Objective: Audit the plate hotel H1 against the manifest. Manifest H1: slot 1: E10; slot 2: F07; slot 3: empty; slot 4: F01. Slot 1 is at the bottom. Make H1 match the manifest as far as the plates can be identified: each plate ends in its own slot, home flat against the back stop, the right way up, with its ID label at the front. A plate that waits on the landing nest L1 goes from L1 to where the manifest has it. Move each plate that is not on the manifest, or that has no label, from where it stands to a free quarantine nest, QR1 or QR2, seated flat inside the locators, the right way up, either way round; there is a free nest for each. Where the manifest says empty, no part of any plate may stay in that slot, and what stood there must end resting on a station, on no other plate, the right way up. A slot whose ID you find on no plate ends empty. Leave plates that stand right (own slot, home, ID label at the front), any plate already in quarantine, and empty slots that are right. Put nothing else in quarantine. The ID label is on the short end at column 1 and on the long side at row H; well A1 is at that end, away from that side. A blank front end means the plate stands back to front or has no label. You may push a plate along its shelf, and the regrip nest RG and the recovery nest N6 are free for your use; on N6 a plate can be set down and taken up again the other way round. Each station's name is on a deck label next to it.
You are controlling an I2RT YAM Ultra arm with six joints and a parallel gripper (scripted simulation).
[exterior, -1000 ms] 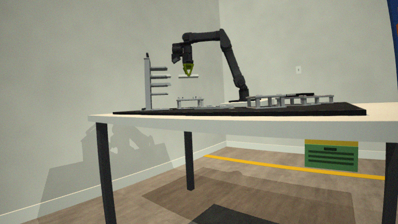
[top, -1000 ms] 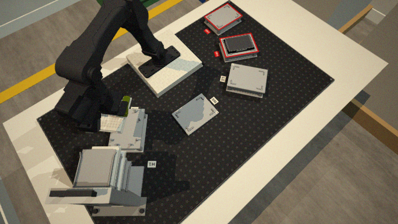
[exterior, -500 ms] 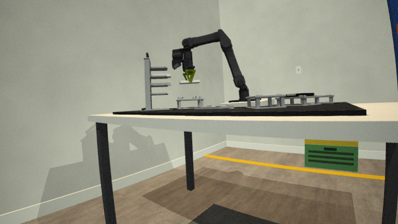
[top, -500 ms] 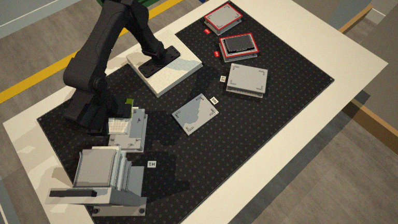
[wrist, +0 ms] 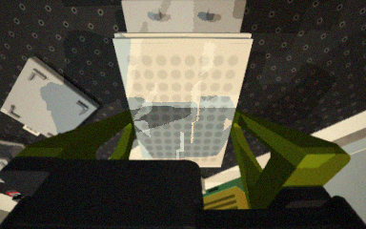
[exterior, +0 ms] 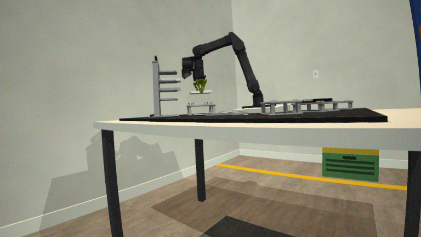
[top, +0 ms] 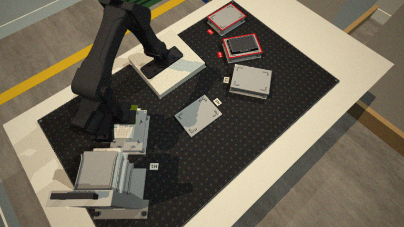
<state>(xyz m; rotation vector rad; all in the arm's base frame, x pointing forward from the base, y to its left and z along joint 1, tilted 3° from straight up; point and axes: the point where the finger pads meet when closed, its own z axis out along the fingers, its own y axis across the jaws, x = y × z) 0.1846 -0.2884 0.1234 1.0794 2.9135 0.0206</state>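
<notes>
Now: hand right at the white well plate. Also, from my hand: regrip nest (8 cm below); H1 deck label (16 cm ahead, 1 cm to the right, 14 cm below); plate hotel H1 (20 cm ahead, 17 cm to the right, 2 cm above).
</notes>
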